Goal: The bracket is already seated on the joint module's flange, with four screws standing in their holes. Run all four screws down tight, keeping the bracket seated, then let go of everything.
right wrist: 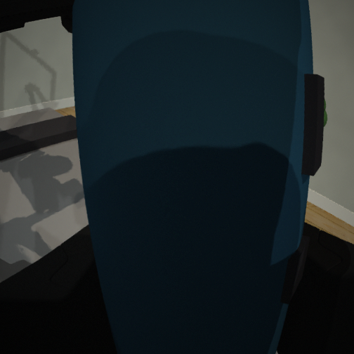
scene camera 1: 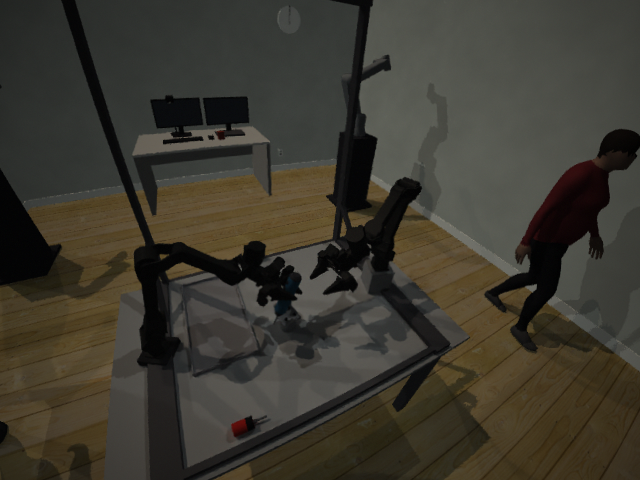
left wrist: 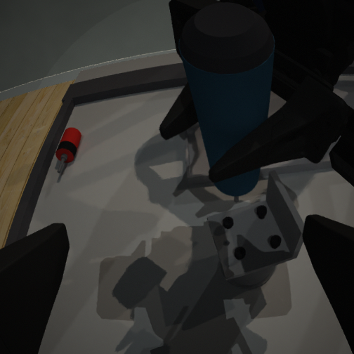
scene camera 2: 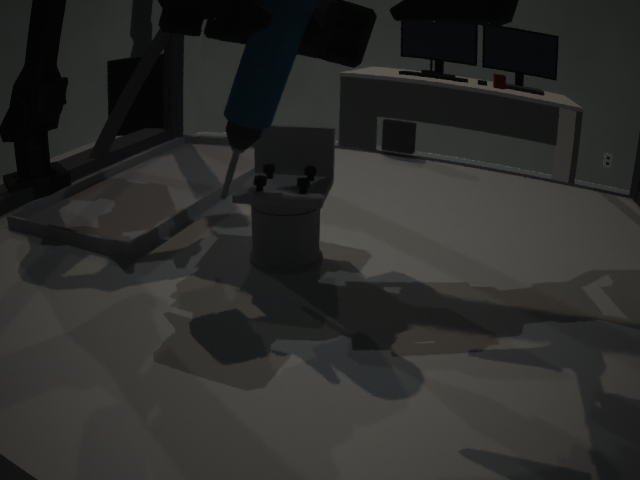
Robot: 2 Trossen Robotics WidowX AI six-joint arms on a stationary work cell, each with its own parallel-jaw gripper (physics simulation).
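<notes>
The grey L-shaped bracket sits on the joint module. Four dark screws stand in its base, among them a front one; their heads are raised above the plate in scene camera 2. My right gripper is shut on the blue screwdriver, which is tilted, its bit low beside the bracket's left edge in scene camera 2, apart from the screw heads. My left gripper is open and empty, above the table beside the bracket.
A shallow tray lies beside the joint module, under the right arm. A red screwdriver lies near the table's edge. Frame posts rise behind the arms. A person is beyond the table.
</notes>
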